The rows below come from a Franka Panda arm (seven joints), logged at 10 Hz.
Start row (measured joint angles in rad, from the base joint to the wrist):
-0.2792 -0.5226 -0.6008 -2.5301 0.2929 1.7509 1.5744
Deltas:
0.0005 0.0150 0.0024 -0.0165 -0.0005 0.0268 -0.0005
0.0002 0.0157 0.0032 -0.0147 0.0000 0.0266 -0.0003
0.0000 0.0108 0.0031 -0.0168 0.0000 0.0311 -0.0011
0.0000 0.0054 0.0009 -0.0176 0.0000 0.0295 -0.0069
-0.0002 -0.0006 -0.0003 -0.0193 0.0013 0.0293 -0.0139
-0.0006 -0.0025 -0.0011 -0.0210 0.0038 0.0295 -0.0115
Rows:
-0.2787 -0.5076 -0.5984 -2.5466 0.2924 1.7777 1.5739
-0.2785 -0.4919 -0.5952 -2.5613 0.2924 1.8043 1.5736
-0.2785 -0.4811 -0.5921 -2.5781 0.2924 1.8354 1.5725
-0.2785 -0.4757 -0.5912 -2.5957 0.2924 1.8649 1.5656
-0.2787 -0.4763 -0.5915 -2.6150 0.2937 1.8942 1.5517
-0.2793 -0.4788 -0.5926 -2.6360 0.2975 1.9237 1.5402

